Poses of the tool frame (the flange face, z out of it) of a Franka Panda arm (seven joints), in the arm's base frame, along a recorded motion.
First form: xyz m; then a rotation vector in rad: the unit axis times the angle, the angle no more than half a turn.
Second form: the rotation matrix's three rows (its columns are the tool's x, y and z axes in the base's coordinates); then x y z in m. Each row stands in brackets. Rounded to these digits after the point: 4 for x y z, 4 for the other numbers.
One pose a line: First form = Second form
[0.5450 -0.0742 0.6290 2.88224 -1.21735 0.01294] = [[0.6972 -0.7169 0.0026], [-0.7168 -0.6972 -0.0150], [0.0126 0.0086 -0.9999]], [0.5450 -0.0742 0.6290]
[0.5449 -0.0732 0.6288 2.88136 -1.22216 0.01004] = [[0.6950 -0.7190 0.0013], [-0.7189 -0.6950 -0.0133], [0.0105 0.0083 -0.9999]], [0.5449 -0.0732 0.6288]
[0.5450 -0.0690 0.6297 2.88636 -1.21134 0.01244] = [[0.7005 -0.7137 0.0029], [-0.7136 -0.7004 -0.0135], [0.0117 0.0074 -0.9999]], [0.5450 -0.0690 0.6297]
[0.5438 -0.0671 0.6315 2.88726 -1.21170 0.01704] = [[0.7005 -0.7137 0.0060], [-0.7136 -0.7005 -0.0137], [0.0140 0.0053 -0.9999]], [0.5438 -0.0671 0.6315]
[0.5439 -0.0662 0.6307 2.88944 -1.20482 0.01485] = [[0.7037 -0.7104 0.0045], [-0.7103 -0.7037 -0.0138], [0.0130 0.0065 -0.9999]], [0.5439 -0.0662 0.6307]
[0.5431 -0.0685 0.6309 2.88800 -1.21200 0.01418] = [[0.7005 -0.7137 0.0047], [-0.7136 -0.7005 -0.0123], [0.0120 0.0053 -0.9999]], [0.5431 -0.0685 0.6309]
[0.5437 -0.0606 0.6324 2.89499 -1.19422 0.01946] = [[0.7091 -0.7051 0.0077], [-0.7049 -0.7091 -0.0139], [0.0153 0.0044 -0.9999]], [0.5437 -0.0606 0.6324]
